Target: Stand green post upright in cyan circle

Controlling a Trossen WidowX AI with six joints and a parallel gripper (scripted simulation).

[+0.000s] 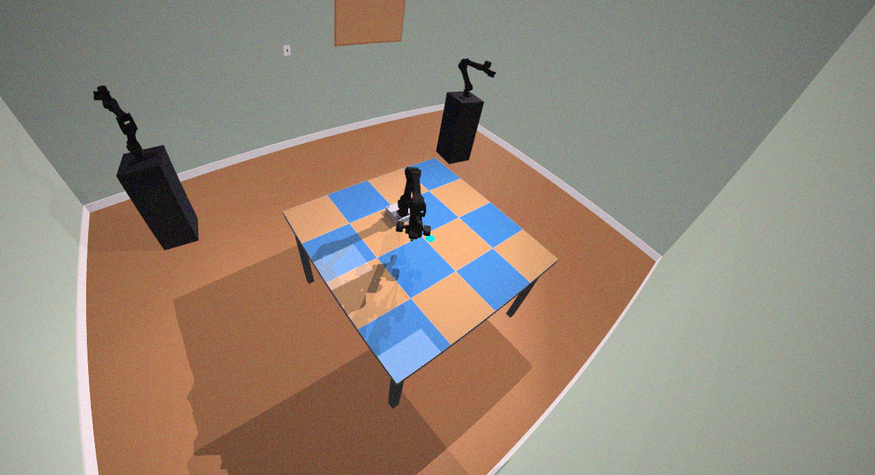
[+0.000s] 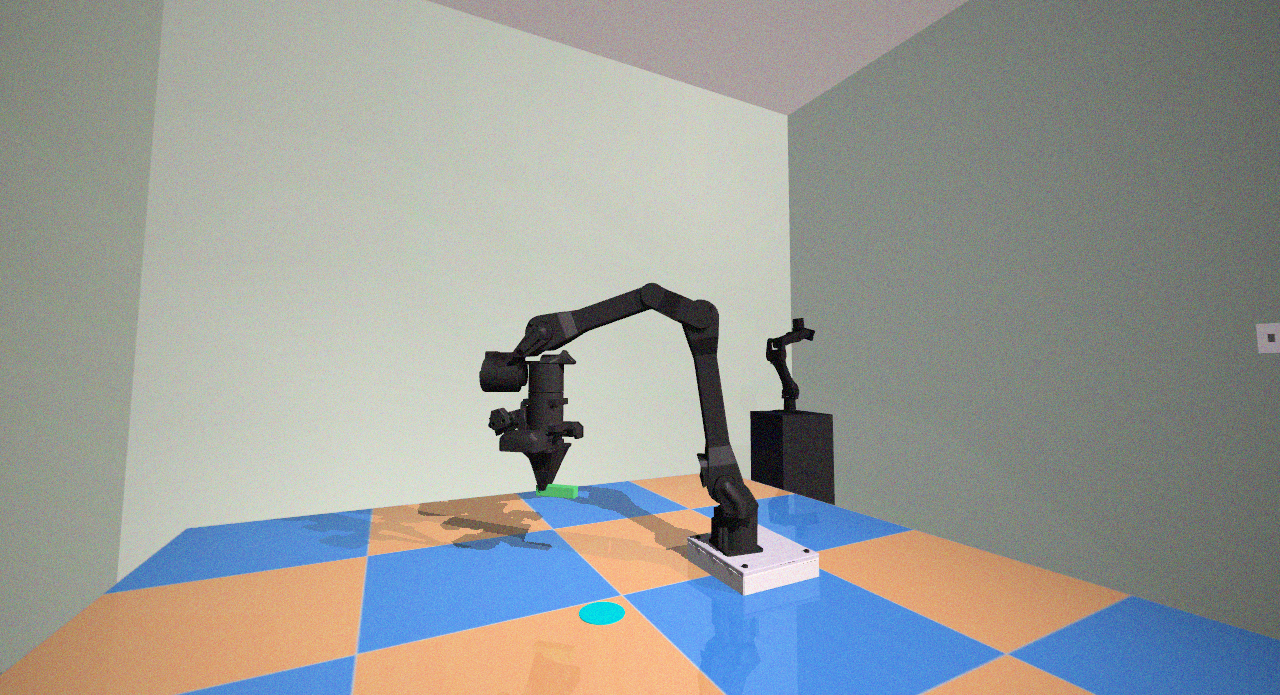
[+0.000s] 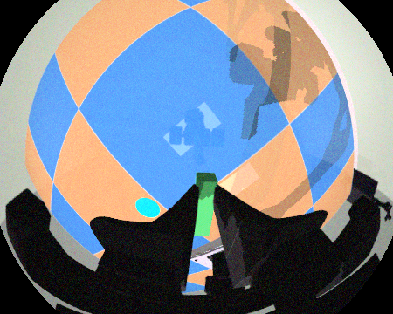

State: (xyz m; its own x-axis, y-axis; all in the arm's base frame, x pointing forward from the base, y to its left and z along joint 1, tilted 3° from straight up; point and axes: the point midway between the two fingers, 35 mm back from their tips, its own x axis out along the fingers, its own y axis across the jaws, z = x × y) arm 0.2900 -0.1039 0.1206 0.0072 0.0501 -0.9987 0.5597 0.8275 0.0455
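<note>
Right now the cyan circle is 170 mm to the left of my gripper tip, 120 mm below it and 50 mm behind it. Also, from my gripper tip: green post: 20 mm behind, 10 mm to the left.
</note>
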